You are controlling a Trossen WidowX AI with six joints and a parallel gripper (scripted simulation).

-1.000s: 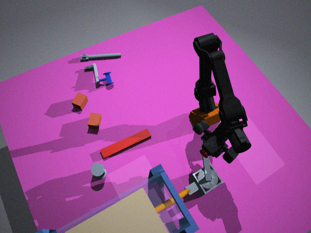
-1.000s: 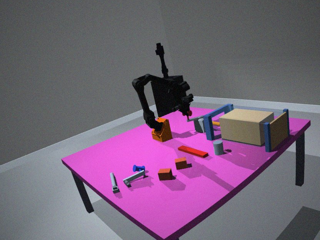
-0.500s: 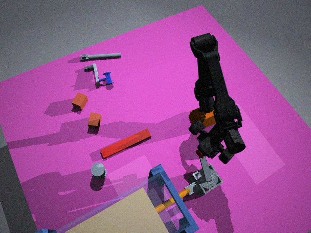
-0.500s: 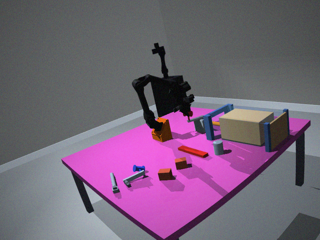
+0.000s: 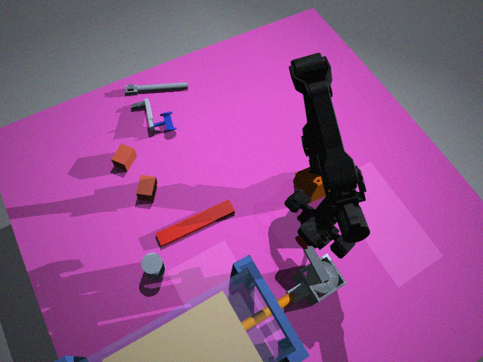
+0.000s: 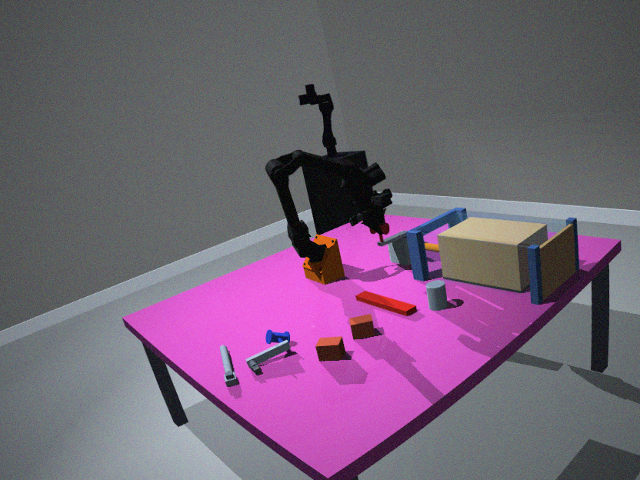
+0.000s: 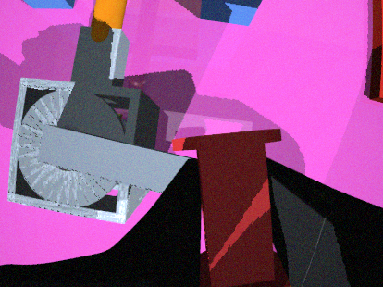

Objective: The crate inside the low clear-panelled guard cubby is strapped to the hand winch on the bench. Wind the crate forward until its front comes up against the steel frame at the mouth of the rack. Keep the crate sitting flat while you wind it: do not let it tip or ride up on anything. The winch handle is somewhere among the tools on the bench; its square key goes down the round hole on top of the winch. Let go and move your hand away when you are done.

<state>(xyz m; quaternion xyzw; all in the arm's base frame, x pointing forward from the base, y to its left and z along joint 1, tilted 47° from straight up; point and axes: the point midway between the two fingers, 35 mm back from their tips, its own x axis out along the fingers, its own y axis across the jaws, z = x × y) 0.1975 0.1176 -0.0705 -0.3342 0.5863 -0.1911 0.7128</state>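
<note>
Now: gripper tip 1 cm past the winch handle, 4 cm to the right of it and 3 cm above it. Round my gripper tip: red knob (2 cm behind); then blue steel frame (16 cm ahead, 8 cm to the left, 3 cm below); then grey winch (1 cm behind, 9 cm to the left, 10 cm below).
</note>
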